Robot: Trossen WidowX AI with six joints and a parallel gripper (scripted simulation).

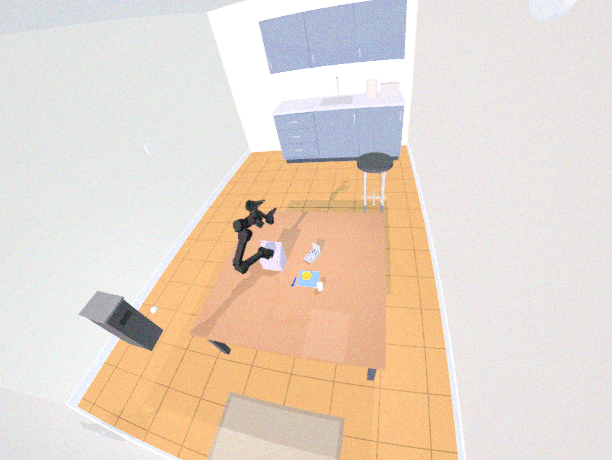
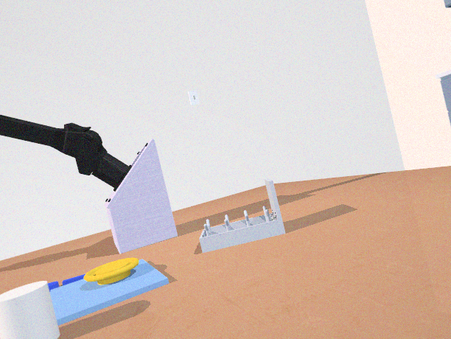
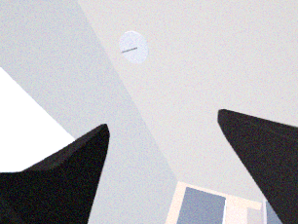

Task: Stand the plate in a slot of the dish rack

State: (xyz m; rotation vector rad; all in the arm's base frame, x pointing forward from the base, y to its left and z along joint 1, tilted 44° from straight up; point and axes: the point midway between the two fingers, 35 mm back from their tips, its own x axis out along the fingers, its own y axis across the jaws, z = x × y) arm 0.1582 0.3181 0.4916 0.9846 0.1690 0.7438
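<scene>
The yellow plate is 700 mm below my gripper tip, 60 mm to the left of it and 60 mm ahead of it. From my gripper tip the other things lie so: light blue board (720 mm below, 80 mm ahead, 50 mm to the left); then white cup (700 mm below, 190 mm ahead, 10 mm to the right); then dark blue spoon (720 mm below, 20 mm behind, 10 mm to the right).
</scene>
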